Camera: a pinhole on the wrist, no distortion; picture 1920 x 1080 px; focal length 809.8 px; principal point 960.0 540.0 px. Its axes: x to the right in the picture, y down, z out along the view. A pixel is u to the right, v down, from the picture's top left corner.
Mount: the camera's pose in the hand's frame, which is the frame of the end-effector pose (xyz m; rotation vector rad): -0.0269 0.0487 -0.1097 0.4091 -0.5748 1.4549
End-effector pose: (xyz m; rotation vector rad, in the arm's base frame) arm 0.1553 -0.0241 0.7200 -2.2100 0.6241 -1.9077
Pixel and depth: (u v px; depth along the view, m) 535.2 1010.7 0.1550
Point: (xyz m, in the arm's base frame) 0.1222 0.1276 0.6417
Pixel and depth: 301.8 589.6 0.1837
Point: 0.1354 0.1700 0.7402
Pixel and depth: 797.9 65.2 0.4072
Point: 0.4117 0.1314 0.9383
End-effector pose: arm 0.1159 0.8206 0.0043 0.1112 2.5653 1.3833
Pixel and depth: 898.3 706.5 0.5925
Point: 0.4168 0.8707 -0.4054
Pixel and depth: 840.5 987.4 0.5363
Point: 0.5603 0.7886 -0.3191
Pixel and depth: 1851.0 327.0 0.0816
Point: 0.1284 0.8664 0.0600
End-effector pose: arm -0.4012 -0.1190 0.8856 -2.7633 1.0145 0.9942
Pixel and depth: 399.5 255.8 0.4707
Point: -0.1079 0.2555 0.6826
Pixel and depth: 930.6 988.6 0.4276
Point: -0.5818 0.2608 0.8700
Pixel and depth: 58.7 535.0 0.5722
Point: 0.0281 0.5622 0.8262
